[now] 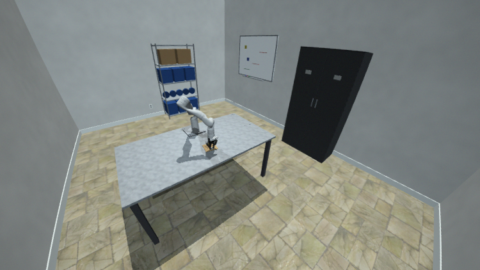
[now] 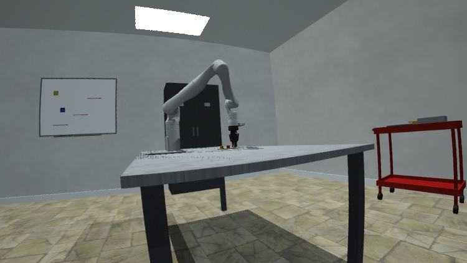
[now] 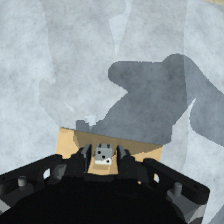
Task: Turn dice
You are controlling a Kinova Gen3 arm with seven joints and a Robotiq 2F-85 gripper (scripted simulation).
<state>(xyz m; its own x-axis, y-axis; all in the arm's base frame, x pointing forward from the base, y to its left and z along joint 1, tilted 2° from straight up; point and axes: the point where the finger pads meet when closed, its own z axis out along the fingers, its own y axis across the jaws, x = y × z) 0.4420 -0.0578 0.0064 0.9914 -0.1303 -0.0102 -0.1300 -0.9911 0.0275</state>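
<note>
The white die lies 10 mm below my hand. Round my hand: red die (50 mm behind, 10 mm to the left, 10 mm below); then tan mat (50 mm behind, 10 mm to the left, 20 mm below); then yellow die (100 mm behind, 10 mm to the left, 10 mm below).
</note>
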